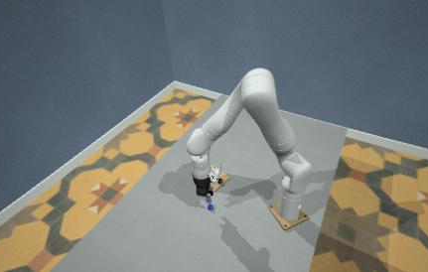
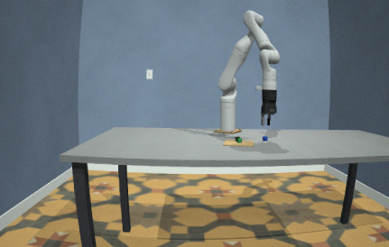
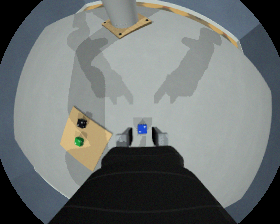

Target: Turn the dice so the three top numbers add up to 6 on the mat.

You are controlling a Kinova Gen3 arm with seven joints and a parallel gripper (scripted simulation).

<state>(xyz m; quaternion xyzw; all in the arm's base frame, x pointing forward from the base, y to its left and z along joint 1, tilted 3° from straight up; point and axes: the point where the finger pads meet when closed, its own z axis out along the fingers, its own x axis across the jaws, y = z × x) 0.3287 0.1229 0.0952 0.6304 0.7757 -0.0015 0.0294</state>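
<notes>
Right now my hand is 9 cm above the blue die. Also, from my hand: black die 15 cm to the right, 8 cm below, 2 cm ahead; then green die 16 cm to the right, 8 cm below, 7 cm ahead; then tan mat 16 cm to the right, 9 cm below, 7 cm ahead.
</notes>
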